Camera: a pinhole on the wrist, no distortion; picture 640 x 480 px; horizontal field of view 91.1 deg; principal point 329.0 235.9 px. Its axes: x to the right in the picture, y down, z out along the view. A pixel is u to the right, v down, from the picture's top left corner.
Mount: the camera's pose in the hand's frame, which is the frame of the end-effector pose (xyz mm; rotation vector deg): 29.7 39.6 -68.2 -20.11 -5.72 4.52
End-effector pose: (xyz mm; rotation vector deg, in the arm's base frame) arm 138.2 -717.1 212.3 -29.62 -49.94 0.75
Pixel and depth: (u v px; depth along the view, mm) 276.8 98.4 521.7
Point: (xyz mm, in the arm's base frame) -288.5 -533.9 401.4
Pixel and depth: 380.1 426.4 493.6
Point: 42.1 -148.4 178.5
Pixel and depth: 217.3 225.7 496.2
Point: -240.5 -441.0 194.3
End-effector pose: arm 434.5 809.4 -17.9 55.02 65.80 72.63
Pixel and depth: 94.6 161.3 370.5
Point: 716.1 555.8 122.5
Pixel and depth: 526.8 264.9 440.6
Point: 715.6 1109.4 271.6
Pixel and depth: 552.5 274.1 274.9
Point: 577.3 1029.8 178.0
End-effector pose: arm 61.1 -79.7 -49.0 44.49 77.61 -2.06
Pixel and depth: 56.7 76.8 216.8
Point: 147.5 -236.9 102.2
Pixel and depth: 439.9 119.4 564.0
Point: 599.3 -250.9 -173.8
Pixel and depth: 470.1 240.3 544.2
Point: 621.4 -39.2 -108.9
